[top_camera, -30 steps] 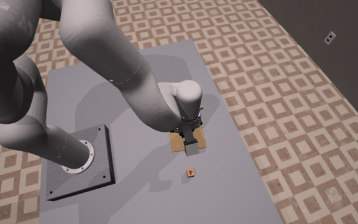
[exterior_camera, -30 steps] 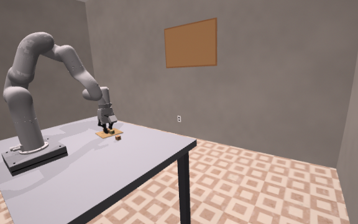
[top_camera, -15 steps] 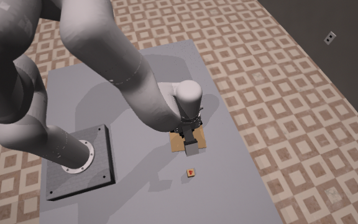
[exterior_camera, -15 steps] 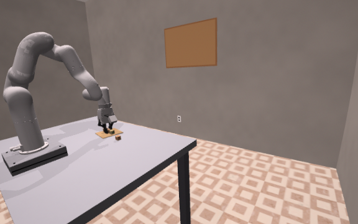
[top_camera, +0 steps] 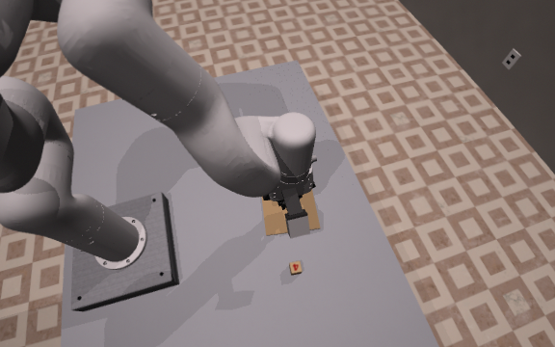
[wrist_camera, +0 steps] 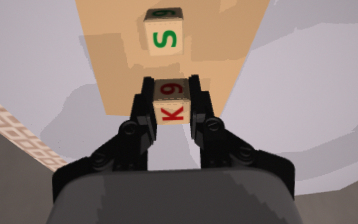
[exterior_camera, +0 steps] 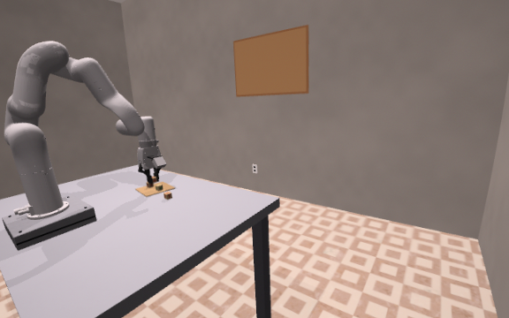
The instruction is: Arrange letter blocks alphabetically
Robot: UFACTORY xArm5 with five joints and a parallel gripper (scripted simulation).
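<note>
My hand is 50 mm above the tan mat. Round my hand: wooden letter block: 40 mm to the left, 40 mm below.
</note>
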